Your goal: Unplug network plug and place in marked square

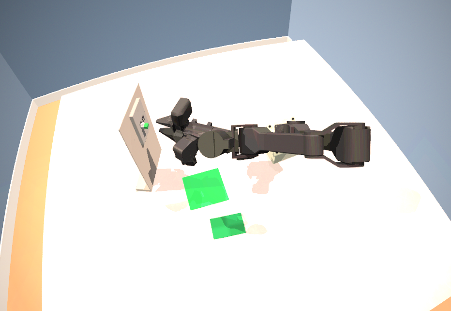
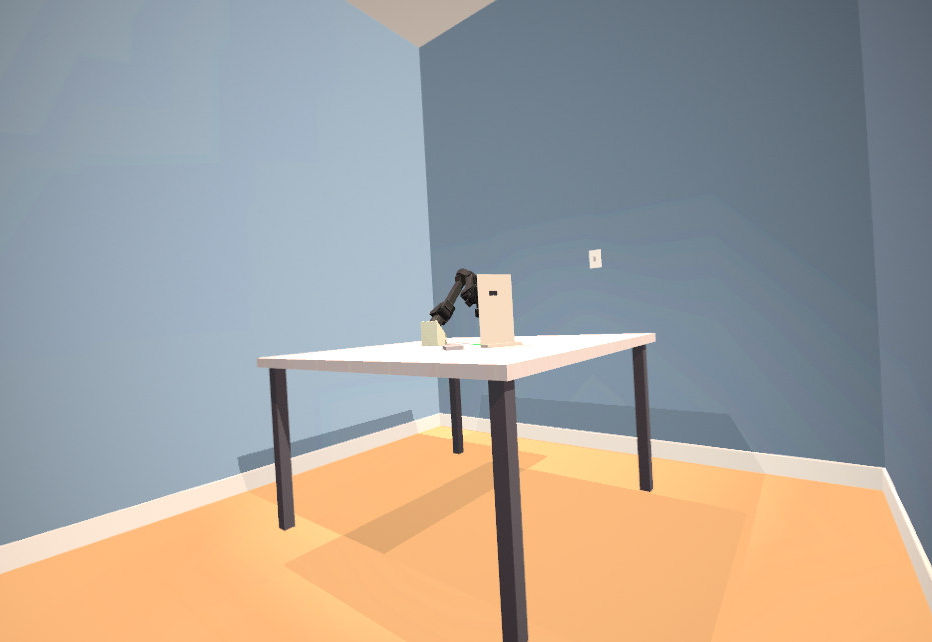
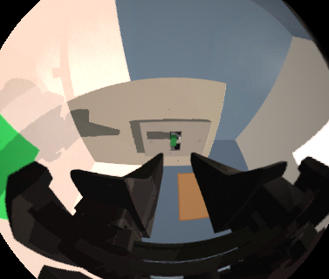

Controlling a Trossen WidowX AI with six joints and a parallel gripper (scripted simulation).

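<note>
Right now the network plug is 40 mm ahead of my gripper tip and 10 mm to the right of it. The rest, counted from my gripper tip: green marked square 90 mm behind, 100 mm to the left, 220 mm below; then upright panel 60 mm ahead, 30 mm to the right, 80 mm below.
</note>
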